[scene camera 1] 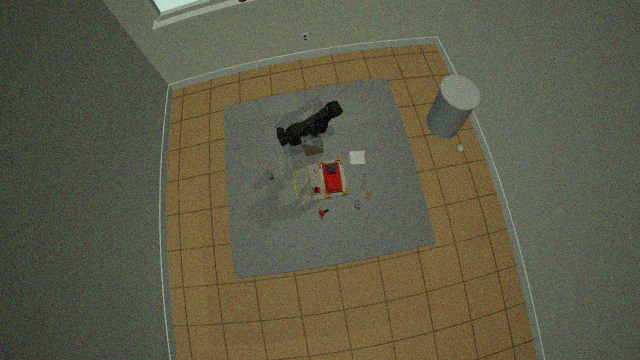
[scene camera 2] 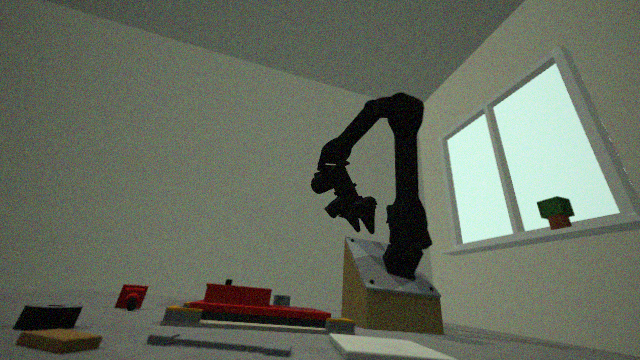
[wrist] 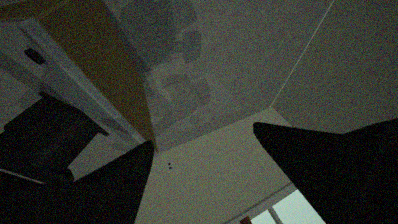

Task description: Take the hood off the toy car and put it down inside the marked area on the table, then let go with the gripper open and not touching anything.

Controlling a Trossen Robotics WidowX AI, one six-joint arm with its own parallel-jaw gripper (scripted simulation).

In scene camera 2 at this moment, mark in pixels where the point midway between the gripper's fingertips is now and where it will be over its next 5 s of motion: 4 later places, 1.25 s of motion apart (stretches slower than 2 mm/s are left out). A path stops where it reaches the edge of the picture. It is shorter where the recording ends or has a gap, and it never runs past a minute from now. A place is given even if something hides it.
My gripper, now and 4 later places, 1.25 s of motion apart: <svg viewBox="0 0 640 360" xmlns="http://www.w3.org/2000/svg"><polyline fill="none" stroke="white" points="365,232 257,247 245,261 242,275 240,288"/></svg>
